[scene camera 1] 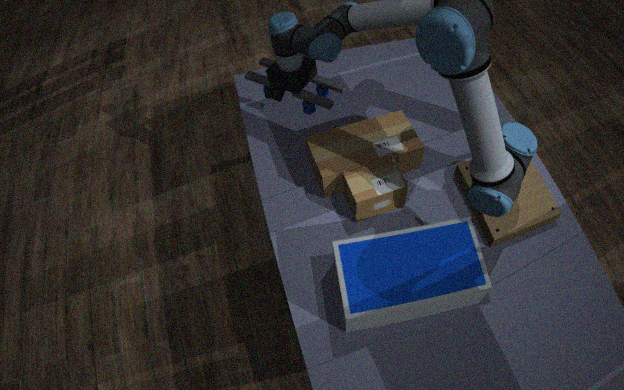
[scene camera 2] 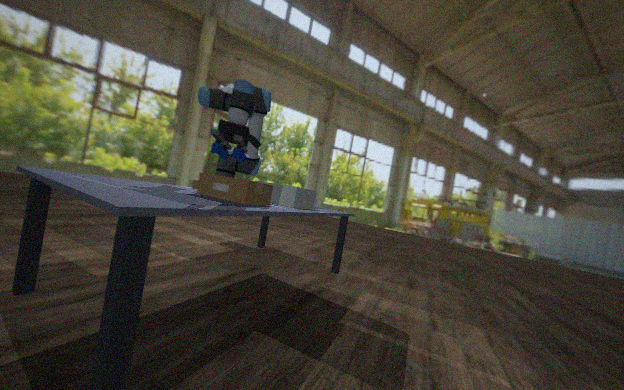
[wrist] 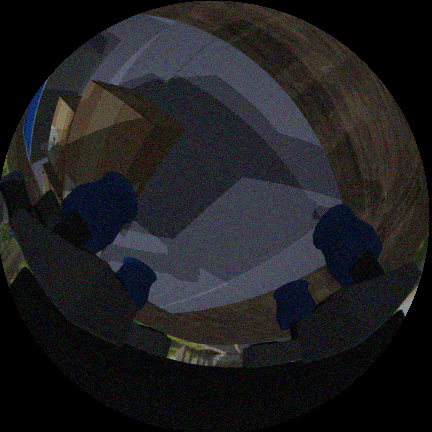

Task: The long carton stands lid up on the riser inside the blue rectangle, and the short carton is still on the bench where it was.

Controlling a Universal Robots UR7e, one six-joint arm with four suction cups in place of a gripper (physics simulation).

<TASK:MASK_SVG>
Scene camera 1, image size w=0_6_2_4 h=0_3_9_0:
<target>long carton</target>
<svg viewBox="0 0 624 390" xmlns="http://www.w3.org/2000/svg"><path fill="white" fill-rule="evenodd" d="M402 110L305 137L308 160L324 198L344 193L343 173L390 158L394 158L402 174L421 167L424 145Z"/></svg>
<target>riser with blue rectangle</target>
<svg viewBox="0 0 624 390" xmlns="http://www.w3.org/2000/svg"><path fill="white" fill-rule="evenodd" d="M471 218L466 217L392 232L333 241L334 266L345 331L350 332L398 323L479 303L492 288Z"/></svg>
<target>short carton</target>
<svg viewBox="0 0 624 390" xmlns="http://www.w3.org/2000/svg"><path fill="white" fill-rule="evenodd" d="M394 158L343 173L344 196L356 222L405 206L408 184Z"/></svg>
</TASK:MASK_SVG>
